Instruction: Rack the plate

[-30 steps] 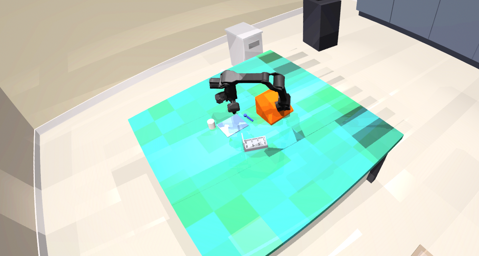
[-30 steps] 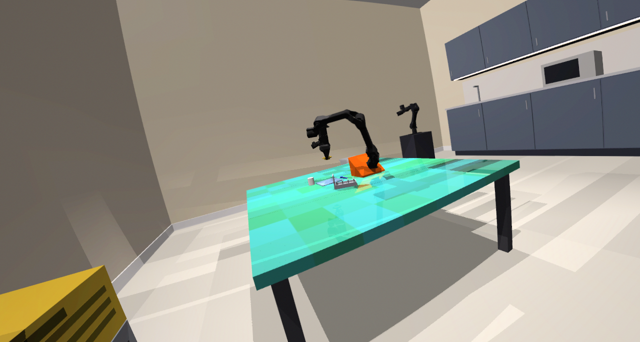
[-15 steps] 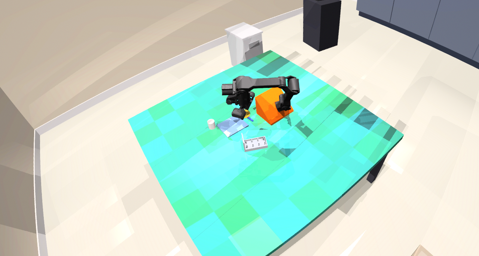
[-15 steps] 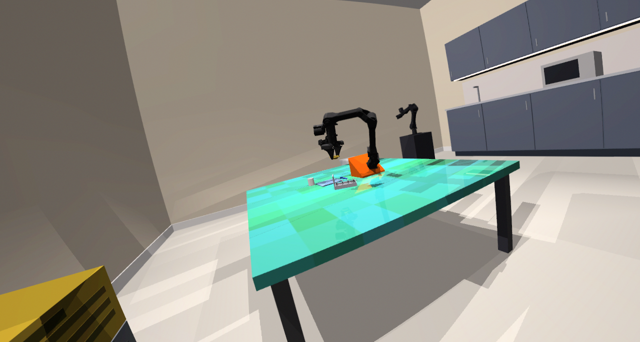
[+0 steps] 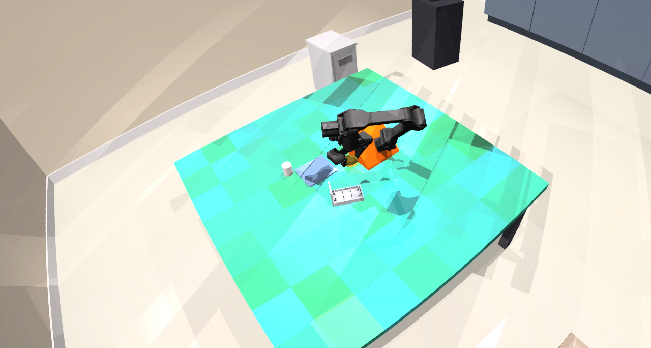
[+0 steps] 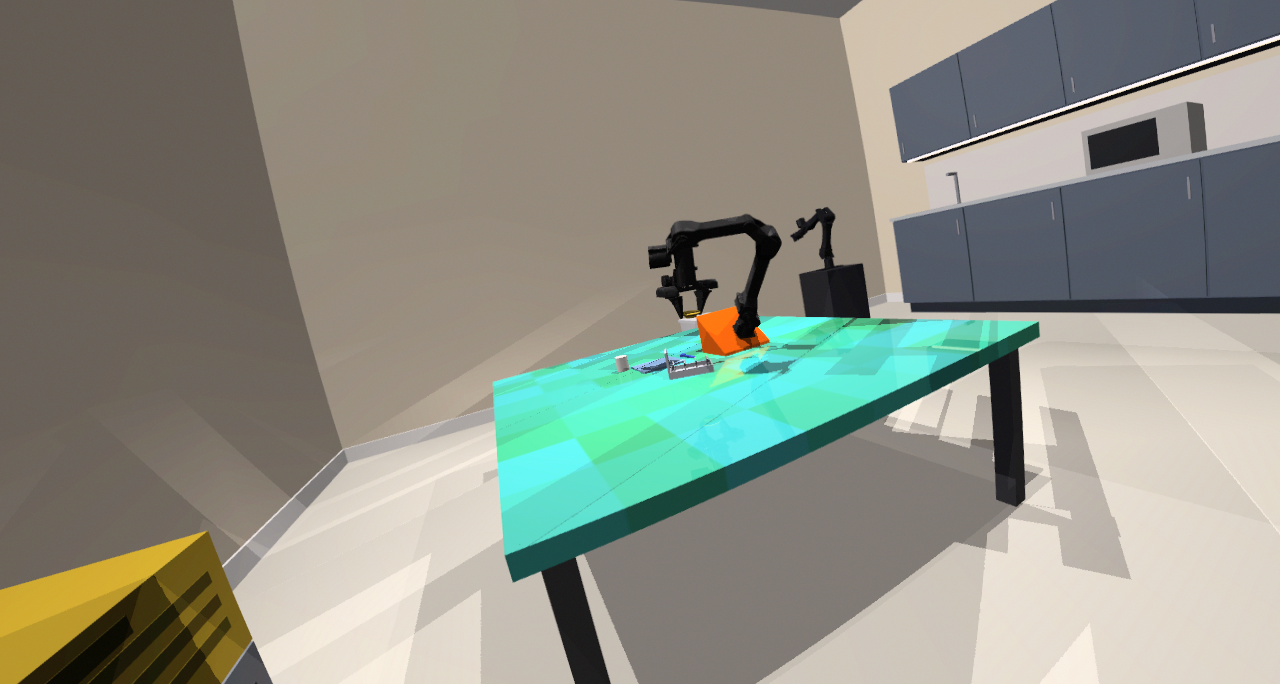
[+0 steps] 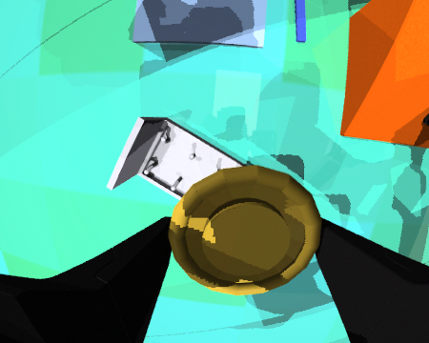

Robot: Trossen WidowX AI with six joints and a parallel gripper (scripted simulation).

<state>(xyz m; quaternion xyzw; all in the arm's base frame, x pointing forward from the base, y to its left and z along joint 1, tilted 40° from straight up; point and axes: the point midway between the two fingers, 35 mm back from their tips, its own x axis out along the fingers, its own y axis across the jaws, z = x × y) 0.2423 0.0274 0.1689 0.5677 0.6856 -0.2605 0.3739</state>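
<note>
Now: the grey dish rack 40 mm ahead of my gripper tip, 20 mm to the left of it and 140 mm below it. The rest, counted from my gripper tip: yellow plate (10 mm above); blue spoon (30 mm behind, 200 mm to the right, 160 mm below); pale blue mat (80 mm ahead, 190 mm to the right, 160 mm below).
</note>
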